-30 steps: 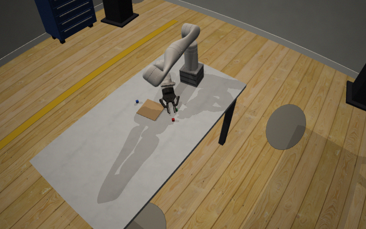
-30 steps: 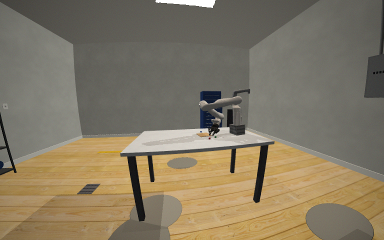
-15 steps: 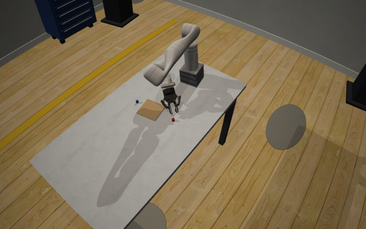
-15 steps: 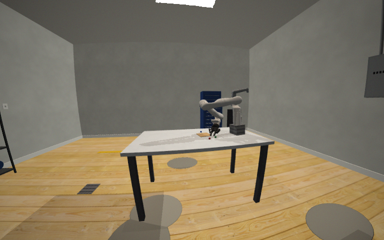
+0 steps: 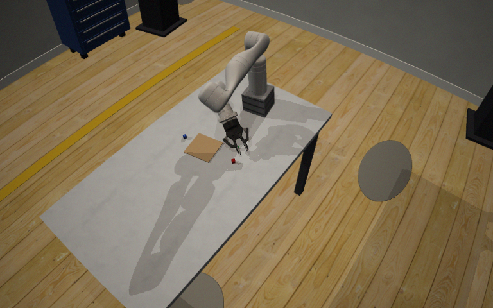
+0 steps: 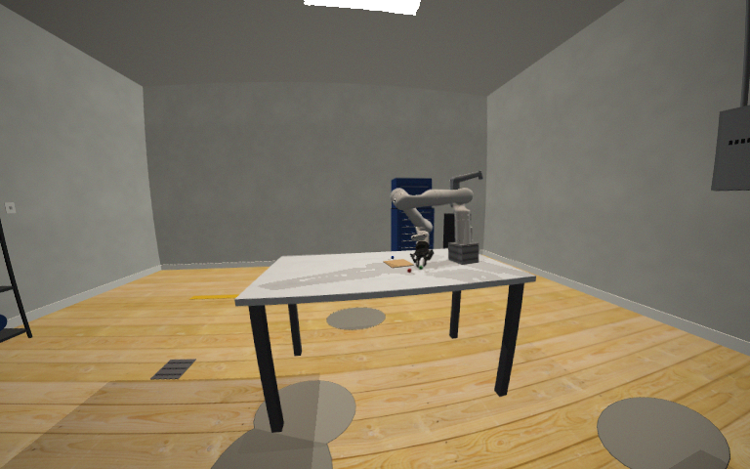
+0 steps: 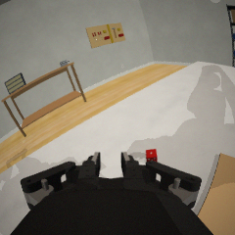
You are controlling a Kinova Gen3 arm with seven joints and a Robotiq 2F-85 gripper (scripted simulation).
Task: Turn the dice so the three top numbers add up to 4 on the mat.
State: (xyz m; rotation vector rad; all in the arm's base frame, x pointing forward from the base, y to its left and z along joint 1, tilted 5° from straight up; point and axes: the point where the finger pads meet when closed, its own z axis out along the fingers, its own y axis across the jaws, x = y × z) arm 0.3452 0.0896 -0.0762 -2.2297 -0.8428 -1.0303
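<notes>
The green die lies 2 cm behind my hand, 4 cm to the right of it and 4 cm below it. From my hand the other things lie so: blue die: 4 cm ahead, 30 cm to the right, 4 cm below; tan mat: 5 cm ahead, 19 cm to the right, 4 cm below; red die: 6 cm ahead, 2 cm to the right, 4 cm below.
</notes>
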